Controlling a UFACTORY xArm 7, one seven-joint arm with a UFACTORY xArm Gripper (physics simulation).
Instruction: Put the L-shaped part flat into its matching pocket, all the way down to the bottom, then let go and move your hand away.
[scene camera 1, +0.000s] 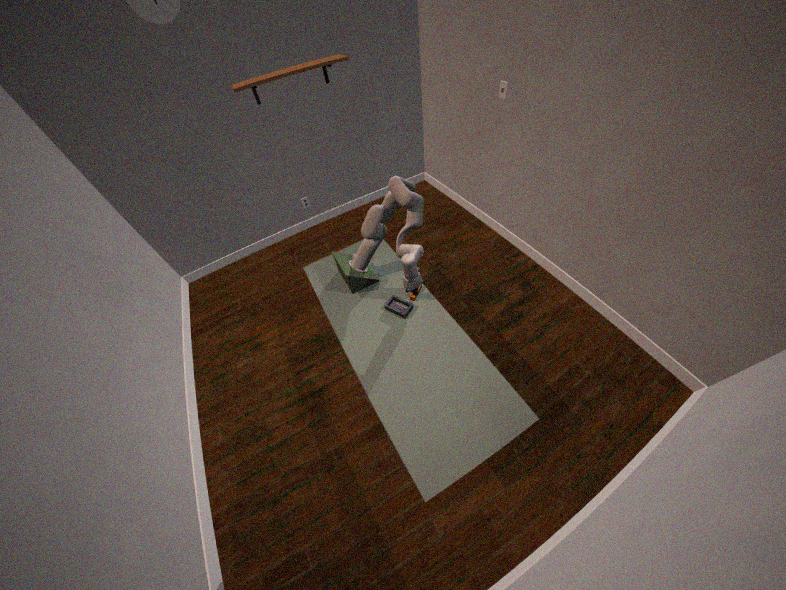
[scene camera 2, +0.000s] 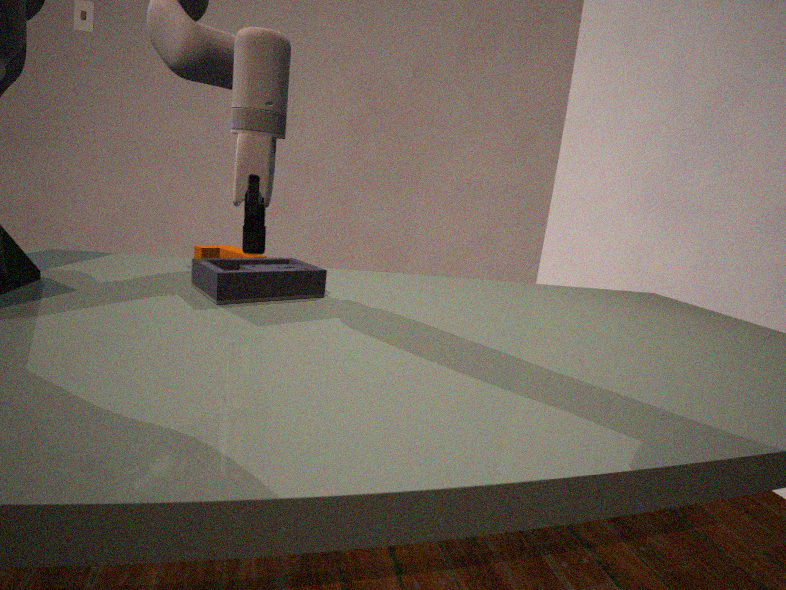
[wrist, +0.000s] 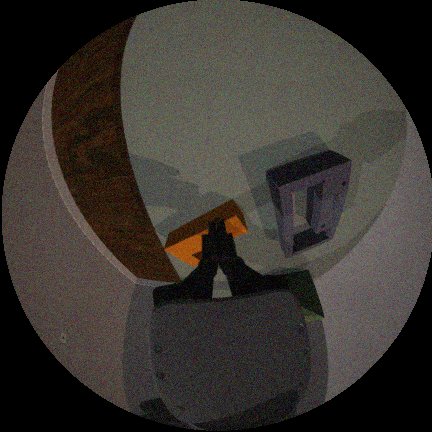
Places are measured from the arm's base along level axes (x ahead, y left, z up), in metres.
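Pixels of known places: gripper, between the fingertips: (scene camera 1: 415, 293) (scene camera 2: 253, 252) (wrist: 215, 230); arm's base, origin of its link: (scene camera 1: 358, 267).
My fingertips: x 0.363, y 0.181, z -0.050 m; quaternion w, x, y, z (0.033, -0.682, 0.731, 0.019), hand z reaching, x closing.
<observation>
Ahead of a thing's pixels: the offset from my fingertips to its top centre. Level surfaces: height alone.
The orange L-shaped part @[dy +0.011, dx -0.035, dz -0.002 m] (scene camera 1: 414, 294) (scene camera 2: 217, 252) (wrist: 183, 247) lies flat on the pale green table @[dz -0.032 m] (scene camera 1: 449, 398) (scene camera 2: 449, 381) (wrist: 241, 80), next to the dark grey block @[dy -0.123, dx +0.008, dz +0.005 m] (scene camera 1: 395, 313) (scene camera 2: 256, 283) (wrist: 308, 167) and outside it. The block's L-shaped pocket is empty. My gripper (scene camera 1: 412, 289) (scene camera 2: 254, 248) (wrist: 215, 230) is shut with nothing between the fingers. Its closed tips point straight down onto the top of the orange part. I cannot tell whether they touch it.
The arm's base stands on a dark green plinth (scene camera 1: 356, 281) at the table's far end. The orange part lies close to the table's side edge, with the wooden floor (wrist: 92, 141) beyond it. A wall shelf (scene camera 1: 288, 71) hangs far off.
</observation>
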